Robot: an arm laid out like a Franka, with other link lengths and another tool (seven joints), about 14 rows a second.
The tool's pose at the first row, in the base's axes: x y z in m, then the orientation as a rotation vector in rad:
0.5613 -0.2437 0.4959 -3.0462 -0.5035 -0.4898
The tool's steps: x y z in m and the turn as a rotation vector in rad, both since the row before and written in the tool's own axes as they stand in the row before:
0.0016 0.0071 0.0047 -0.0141 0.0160 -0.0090
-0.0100 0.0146 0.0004 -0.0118 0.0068 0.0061
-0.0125 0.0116 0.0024 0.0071 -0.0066 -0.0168
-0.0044 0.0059 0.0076 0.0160 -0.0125 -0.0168
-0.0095 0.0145 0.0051 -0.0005 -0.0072 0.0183
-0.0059 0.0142 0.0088 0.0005 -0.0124 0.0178
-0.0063 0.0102 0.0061 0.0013 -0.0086 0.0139
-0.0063 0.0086 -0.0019 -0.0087 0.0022 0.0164
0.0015 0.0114 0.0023 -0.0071 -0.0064 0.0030
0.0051 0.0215 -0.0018 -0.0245 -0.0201 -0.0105
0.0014 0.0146 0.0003 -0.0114 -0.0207 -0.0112
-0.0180 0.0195 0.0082 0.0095 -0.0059 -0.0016
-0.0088 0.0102 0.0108 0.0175 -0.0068 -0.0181
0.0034 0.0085 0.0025 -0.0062 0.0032 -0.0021
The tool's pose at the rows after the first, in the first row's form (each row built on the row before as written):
0.5664 -0.2496 0.4922 -3.0521 -0.5156 -0.5199
0.5623 -0.2666 0.4893 3.0484 0.5026 0.5327
0.5556 -0.2814 0.4836 3.0487 0.5305 0.5212
0.5561 -0.2880 0.4754 -3.0438 -0.5595 -0.4972
0.5543 -0.3045 0.4683 -3.0495 -0.5313 -0.4861
0.5564 -0.3193 0.4588 -3.0560 -0.5041 -0.4667
0.5557 -0.3306 0.4515 -3.0595 -0.4829 -0.4528
0.5520 -0.3408 0.4518 -3.0685 -0.4566 -0.4589
0.5573 -0.3512 0.4505 3.0742 0.4509 0.4512
0.5675 -0.3704 0.4546 3.0484 0.4573 0.4219
0.5730 -0.3840 0.4557 3.0347 0.4691 0.3907
0.5642 -0.4081 0.4451 3.0436 0.4744 0.3804
0.5617 -0.4205 0.4333 3.0542 0.5072 0.3669
0.5681 -0.4274 0.4322 3.0474 0.5084 0.3726

